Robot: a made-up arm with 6 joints. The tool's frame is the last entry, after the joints. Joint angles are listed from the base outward.
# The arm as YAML. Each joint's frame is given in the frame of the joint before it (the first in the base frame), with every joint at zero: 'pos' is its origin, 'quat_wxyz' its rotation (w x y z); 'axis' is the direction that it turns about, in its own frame. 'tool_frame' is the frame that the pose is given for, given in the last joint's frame.
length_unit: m
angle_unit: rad
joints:
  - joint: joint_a
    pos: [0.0, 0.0, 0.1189]
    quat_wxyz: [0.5, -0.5, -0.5, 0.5]
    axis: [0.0, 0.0, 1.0]
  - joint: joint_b
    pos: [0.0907, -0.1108, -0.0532]
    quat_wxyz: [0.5, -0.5, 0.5, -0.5]
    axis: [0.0, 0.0, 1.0]
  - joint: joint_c
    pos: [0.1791, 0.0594, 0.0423]
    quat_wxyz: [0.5, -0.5, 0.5, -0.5]
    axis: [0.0, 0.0, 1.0]
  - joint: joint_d
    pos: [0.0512, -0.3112, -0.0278]
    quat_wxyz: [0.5, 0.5, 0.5, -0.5]
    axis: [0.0, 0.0, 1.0]
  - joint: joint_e
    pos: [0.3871, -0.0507, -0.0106]
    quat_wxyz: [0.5, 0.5, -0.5, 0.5]
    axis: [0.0, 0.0, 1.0]
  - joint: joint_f
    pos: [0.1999, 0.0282, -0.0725]
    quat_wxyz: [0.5, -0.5, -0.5, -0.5]
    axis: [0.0, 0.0, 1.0]
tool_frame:
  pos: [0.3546, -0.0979, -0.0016]
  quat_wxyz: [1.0, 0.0, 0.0, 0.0]
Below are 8 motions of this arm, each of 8 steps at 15 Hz.
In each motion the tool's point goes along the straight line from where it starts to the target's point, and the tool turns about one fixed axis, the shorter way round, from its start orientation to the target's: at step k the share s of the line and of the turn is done. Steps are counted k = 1, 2, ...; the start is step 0. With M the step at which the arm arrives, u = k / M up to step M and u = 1 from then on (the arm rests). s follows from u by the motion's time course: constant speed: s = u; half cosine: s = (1 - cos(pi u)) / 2; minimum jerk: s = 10 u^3 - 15 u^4 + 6 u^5.
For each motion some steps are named. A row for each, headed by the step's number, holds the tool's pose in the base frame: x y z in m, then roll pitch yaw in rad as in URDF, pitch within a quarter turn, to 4 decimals.
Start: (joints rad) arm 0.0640 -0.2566 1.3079 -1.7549 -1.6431 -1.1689
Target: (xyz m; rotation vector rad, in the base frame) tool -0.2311 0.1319 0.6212 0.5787 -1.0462 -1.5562
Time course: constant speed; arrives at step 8
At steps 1, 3, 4, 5, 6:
1: -0.2215 0.3634 0.3921 1.7289 -0.1911 -1.9342
3: -0.2242 0.2972 0.4575 1.5356 -0.1918 -1.9059
4: -0.2256 0.2642 0.4903 1.4390 -0.1901 -1.8919
5: -0.2270 0.2311 0.5230 1.3425 -0.1871 -1.8781
6: -0.2284 0.1980 0.5557 1.2461 -0.1828 -1.8647

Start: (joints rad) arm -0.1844 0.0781 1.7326 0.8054 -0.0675 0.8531
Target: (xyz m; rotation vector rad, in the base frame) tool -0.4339 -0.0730 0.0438 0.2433 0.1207 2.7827
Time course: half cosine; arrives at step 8
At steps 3, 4, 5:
3: -0.5378 -0.0779 -0.0294 0.3655 0.2230 2.7260
4: -0.5090 -0.0765 -0.0092 0.2975 0.1173 2.7331
5: -0.4803 -0.0752 0.0111 0.2291 0.0124 2.7473

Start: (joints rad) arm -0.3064 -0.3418 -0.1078 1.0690 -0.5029 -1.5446
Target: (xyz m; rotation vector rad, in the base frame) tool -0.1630 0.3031 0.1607 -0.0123 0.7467 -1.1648
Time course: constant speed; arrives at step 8
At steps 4, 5, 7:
4: -0.2035 0.2982 0.2498 -0.5874 0.2655 -1.3529
5: -0.1934 0.2995 0.2275 -0.5570 0.3370 -1.3559
7: -0.1731 0.3019 0.1830 -0.4940 0.4802 -1.3549

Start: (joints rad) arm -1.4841 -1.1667 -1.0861 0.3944 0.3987 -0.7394
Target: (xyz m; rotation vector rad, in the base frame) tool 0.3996 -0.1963 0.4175 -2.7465 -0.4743 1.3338
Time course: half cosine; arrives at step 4
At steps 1, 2, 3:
1: 0.4002 -0.1660 0.3985 -2.6912 0.9819 0.7517
2: 0.3999 -0.1785 0.4064 -2.7730 0.9357 0.6254
3: 0.3997 -0.1911 0.4142 -2.8402 0.8843 0.5131

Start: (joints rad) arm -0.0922 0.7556 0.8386 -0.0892 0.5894 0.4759
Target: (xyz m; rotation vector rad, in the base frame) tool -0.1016 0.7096 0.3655 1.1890 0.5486 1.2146
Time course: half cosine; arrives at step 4
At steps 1, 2, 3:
1: -0.0612 0.6885 0.3559 1.2448 -0.1428 1.1264
2: -0.0780 0.6972 0.3599 1.2292 -0.1885 1.1682
3: -0.0947 0.7060 0.3639 1.2116 -0.2336 1.2112

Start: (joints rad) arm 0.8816 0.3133 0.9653 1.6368 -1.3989 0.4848
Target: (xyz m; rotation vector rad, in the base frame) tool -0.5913 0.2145 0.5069 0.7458 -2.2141 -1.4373
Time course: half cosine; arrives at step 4
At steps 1, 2, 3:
1: -0.6173 0.0125 0.4403 1.9907 0.1253 -2.2645
2: -0.6065 0.0962 0.4679 1.9806 0.0574 -2.3484
3: -0.5958 0.1798 0.4955 1.9763 -0.0111 -2.4314

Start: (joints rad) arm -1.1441 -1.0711 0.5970 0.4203 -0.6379 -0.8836
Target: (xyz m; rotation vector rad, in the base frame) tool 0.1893 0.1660 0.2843 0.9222 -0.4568 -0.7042
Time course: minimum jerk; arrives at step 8
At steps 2, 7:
2: 0.1510 0.1627 0.3412 0.7089 -0.2873 -1.1768
7: 0.1886 0.1659 0.2853 0.9984 -0.0656 -0.8131

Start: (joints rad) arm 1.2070 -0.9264 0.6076 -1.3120 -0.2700 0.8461
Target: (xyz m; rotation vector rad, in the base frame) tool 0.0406 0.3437 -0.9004 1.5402 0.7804 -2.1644
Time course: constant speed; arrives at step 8
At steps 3, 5, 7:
3: -0.0857 0.5432 -0.7567 -1.3212 0.9319 2.5008
5: -0.0352 0.4634 -0.8142 -1.1676 1.0678 2.6527
7: 0.0153 0.3836 -0.8717 -0.9148 1.1849 2.9038

